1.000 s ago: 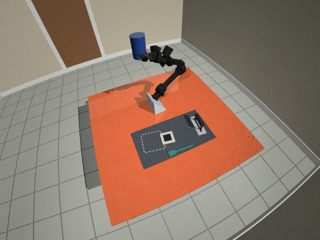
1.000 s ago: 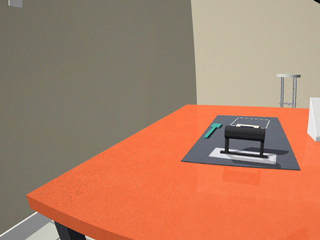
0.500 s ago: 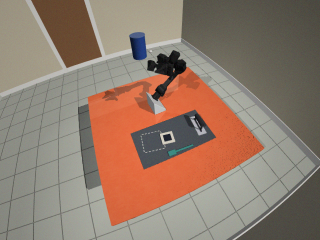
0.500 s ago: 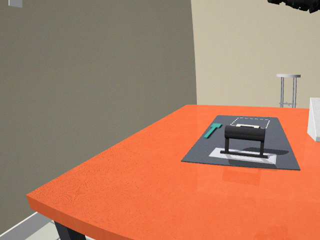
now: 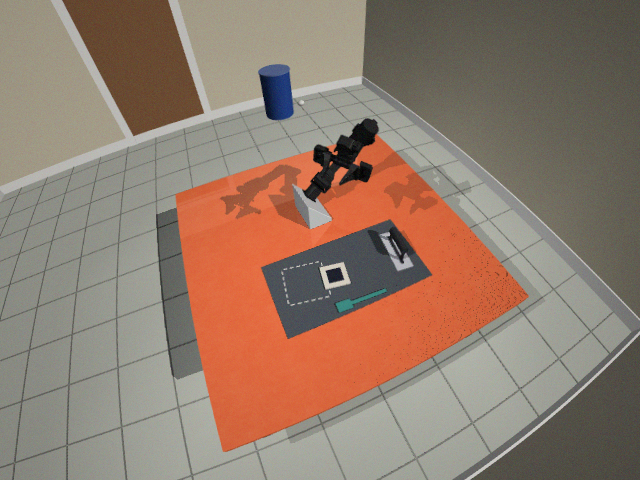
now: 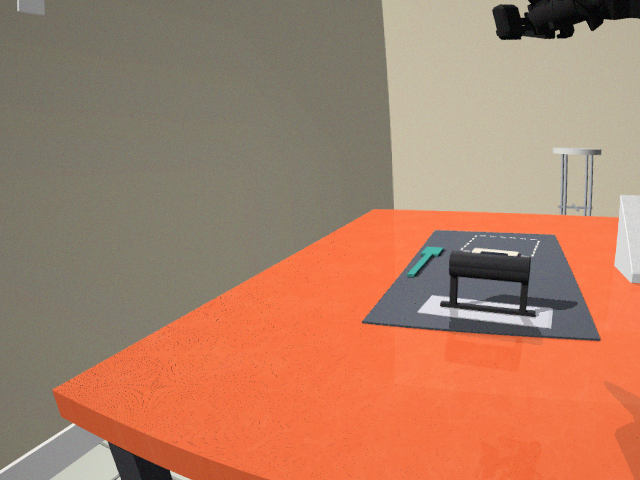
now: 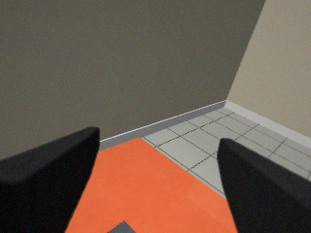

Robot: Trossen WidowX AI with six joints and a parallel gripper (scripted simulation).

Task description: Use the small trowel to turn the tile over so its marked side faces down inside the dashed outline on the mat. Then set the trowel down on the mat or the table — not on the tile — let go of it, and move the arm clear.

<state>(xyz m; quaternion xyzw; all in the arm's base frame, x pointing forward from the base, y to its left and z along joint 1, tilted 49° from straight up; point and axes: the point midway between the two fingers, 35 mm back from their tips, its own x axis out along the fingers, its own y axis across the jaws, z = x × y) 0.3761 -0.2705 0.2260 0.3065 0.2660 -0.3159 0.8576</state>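
My gripper tip is 430 mm above the trowel, 300 mm to the right of it and 10 mm short of it. Round my gripper tip: dark grey mat (490 mm below, 50 mm to the left, 40 mm ahead); then tile (470 mm below, 40 mm ahead); then teal flat tool (470 mm below, 180 mm ahead, 30 mm to the left).
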